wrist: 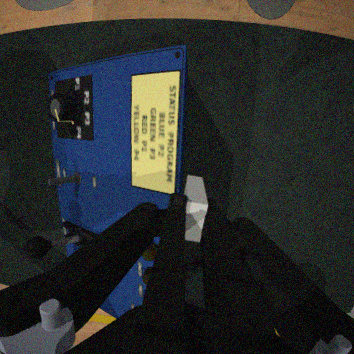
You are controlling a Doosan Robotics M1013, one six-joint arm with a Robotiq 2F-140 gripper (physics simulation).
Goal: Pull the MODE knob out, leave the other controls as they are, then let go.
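Frame: origin at the arm's base, x ahead, y left, z up, level; metres.
Where they show: gripper, fingertip midpoint: [191, 189].
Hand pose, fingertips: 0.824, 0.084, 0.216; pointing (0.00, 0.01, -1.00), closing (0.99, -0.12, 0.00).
Note:
Things, the pixels of their top centre, and the offset from my fingertips, as dx, dy, dz. "spot": a spot on its surface instead. Level surfaces: height alone.
- black rotary knob at its top centre: [52, 107] -0.215, +0.088, -0.093
- grey toggle lever at its top centre: [55, 182] -0.220, -0.032, -0.090
- lever with a black ball end, top centre: [29, 253] -0.269, -0.152, -0.054
- yellow label at a spot on its surface: [156, 132] spot: -0.047, +0.054, -0.060
- dark green surface at its surface level: dz -0.219
A blue control box [112, 115] stands tilted in the wrist view, with a black rotary knob [56, 107] on a dial marked P1 to P4 at its upper left. Below the dial are a grey toggle lever [67, 179] and a lever with a black ball end [38, 246]. Small dark round parts [150, 252] show low on the box, partly behind a finger. The word MODE cannot be read, so I cannot tell which control is the MODE knob. My gripper [191, 189] is shut and empty, its tips by the lower right edge of the yellow label; its fingers and linkage hide the box's lower part.
The yellow label [156, 132] lists status colours and programs. A dark green surface [290, 125] lies around the box. Beyond its curved edge is a wooden surface [150, 10] with grey round shapes at the top. A yellow patch [103, 318] shows at the lower left.

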